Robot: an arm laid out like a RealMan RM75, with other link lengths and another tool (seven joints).
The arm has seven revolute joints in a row. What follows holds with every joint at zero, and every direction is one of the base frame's.
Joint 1 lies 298.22 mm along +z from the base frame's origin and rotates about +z.
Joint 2 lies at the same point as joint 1 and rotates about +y.
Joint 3 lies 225.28 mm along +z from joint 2 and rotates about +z.
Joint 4 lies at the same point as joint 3 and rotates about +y.
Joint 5 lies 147.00 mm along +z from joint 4 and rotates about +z.
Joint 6 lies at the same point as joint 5 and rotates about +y.
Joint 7 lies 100.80 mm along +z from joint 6 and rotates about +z.
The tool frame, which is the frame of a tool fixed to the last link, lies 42.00 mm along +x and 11.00 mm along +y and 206.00 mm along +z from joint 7; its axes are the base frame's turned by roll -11.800, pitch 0.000 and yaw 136.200 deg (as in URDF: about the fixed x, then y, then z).
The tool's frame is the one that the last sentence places.
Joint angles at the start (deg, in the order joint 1, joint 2, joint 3, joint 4, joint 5, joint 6, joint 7):
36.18 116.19 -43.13 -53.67 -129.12 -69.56 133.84
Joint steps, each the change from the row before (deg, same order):
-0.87 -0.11 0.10 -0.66 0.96 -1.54 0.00
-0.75 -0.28 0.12 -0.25 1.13 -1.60 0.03
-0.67 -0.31 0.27 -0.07 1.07 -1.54 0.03
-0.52 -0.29 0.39 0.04 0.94 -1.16 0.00
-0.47 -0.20 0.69 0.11 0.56 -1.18 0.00
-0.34 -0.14 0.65 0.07 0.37 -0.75 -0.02
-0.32 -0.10 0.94 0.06 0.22 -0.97 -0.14
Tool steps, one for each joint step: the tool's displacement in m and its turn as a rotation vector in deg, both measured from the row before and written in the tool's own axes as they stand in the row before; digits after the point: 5 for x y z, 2 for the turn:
0.00019 -0.00391 -0.00473 0.81 0.45 0.65
0.00064 -0.00445 -0.00486 1.00 0.48 0.85
0.00070 -0.00403 -0.00471 0.94 0.47 0.95
0.00115 -0.00220 -0.00373 0.58 0.49 0.91
0.00007 -0.00207 -0.00366 0.51 0.30 1.00
0.00021 -0.00035 -0.00252 0.16 0.26 0.77
0.00014 -0.00055 -0.00290 0.20 0.29 0.77

